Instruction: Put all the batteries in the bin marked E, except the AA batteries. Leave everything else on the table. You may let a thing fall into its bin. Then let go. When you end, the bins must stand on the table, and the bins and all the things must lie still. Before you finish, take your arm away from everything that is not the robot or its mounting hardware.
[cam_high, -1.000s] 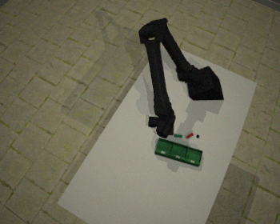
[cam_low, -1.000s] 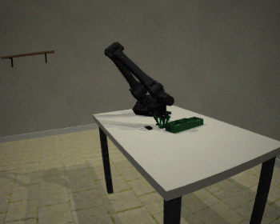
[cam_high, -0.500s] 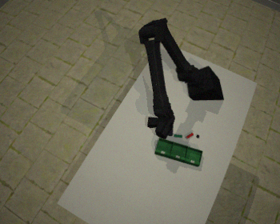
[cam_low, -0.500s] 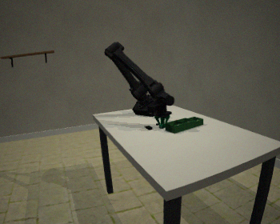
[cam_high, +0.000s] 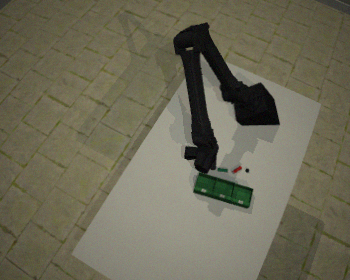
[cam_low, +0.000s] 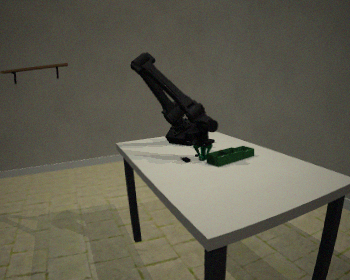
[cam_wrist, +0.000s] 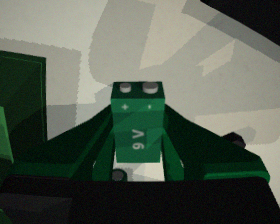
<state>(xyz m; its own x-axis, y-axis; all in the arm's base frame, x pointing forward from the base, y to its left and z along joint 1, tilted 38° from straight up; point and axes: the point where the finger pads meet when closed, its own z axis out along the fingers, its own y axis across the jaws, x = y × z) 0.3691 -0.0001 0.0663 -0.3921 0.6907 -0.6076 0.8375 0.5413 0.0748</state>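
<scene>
Now: hand 10 mm to the left of the green 9 V battery. From my hand the other things lie so: green cylindrical battery: 20 mm behind, 80 mm to the left; green bin: 70 mm ahead, 120 mm to the left, 10 mm above; red cylindrical battery: 50 mm behind, 130 mm to the left.
</scene>
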